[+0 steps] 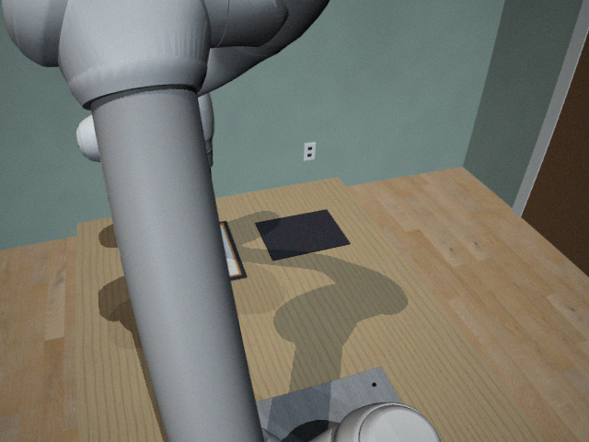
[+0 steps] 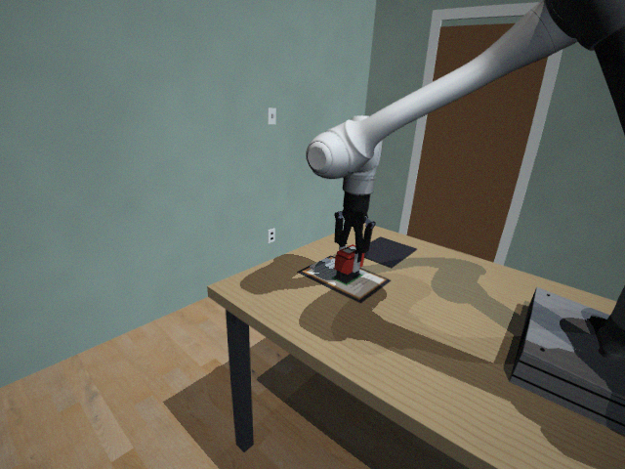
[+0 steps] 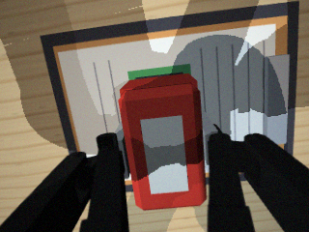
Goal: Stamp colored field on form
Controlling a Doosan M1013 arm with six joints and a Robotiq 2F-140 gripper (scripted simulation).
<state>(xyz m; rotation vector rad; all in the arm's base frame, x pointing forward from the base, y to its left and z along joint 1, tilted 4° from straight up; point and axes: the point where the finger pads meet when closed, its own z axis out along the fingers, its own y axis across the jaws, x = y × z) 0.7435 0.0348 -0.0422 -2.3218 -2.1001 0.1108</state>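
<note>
Right now my hand is 29 cm to the left of the dark mat, 7 cm above it and 1 cm past it. The rest, counted from my hand: stamp 2 cm below; form on clipboard 6 cm below, 3 cm ahead.
</note>
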